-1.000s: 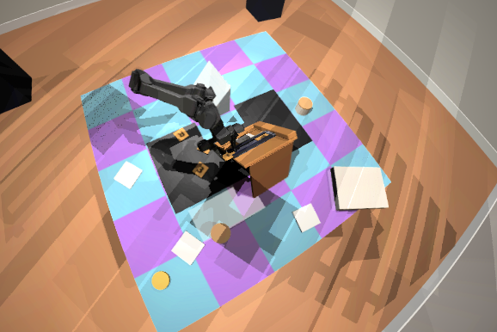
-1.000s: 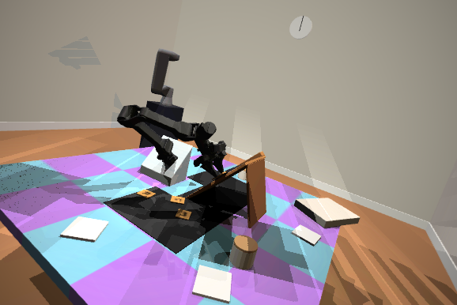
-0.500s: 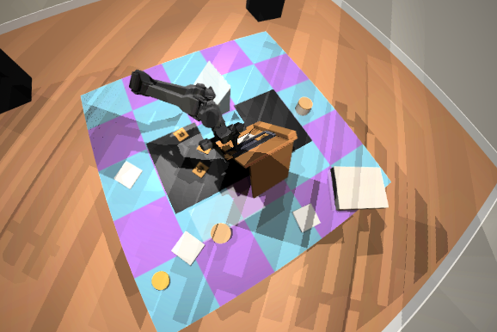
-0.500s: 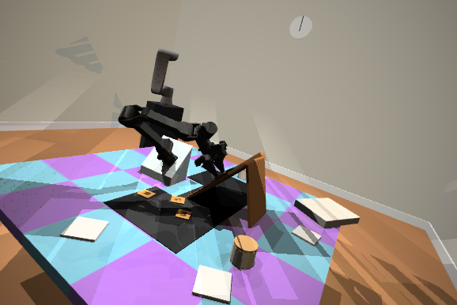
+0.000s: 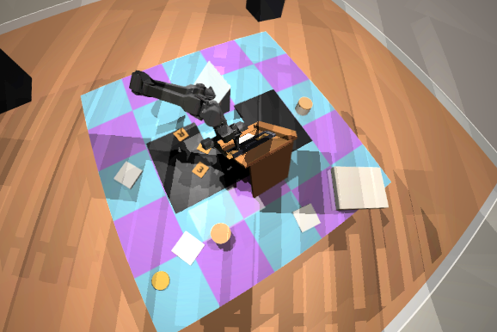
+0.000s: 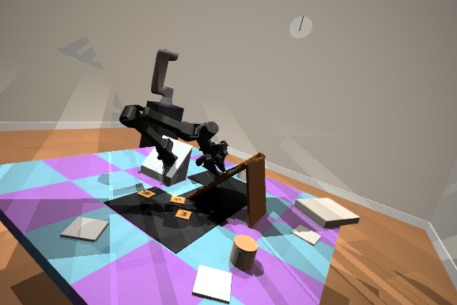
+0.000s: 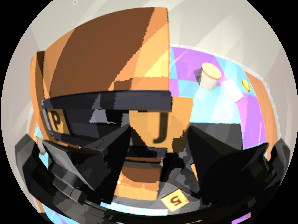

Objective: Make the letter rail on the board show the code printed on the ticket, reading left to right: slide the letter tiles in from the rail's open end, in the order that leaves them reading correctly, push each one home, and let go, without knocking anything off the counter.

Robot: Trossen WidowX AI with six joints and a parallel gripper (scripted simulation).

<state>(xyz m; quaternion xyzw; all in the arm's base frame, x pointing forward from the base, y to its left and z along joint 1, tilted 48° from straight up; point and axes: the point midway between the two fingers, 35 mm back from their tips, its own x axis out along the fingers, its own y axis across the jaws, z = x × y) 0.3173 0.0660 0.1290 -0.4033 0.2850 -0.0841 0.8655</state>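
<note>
Right now my gripper tip is 15 cm to the right of the orange letter tile marked p and 1 cm past it. From my gripper tip the other things lie so: black mat 17 cm below, 16 cm behind, 6 cm to the left; then letter tile right at my gripper tip; then white ticket 10 cm to the left, 7 cm below, 7 cm behind.
</note>
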